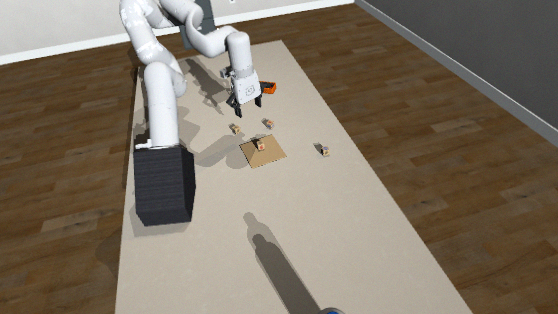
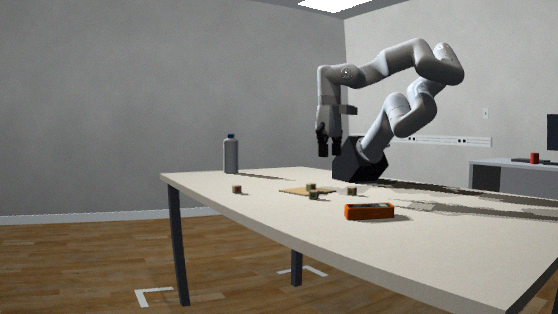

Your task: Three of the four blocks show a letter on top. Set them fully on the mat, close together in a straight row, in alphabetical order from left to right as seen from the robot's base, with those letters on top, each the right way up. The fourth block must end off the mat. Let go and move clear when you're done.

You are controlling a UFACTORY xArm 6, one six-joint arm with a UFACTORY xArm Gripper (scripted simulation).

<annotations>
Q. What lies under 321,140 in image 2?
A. My gripper.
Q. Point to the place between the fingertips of my gripper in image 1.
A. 249,111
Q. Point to a thin mat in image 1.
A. At 272,152
</annotations>
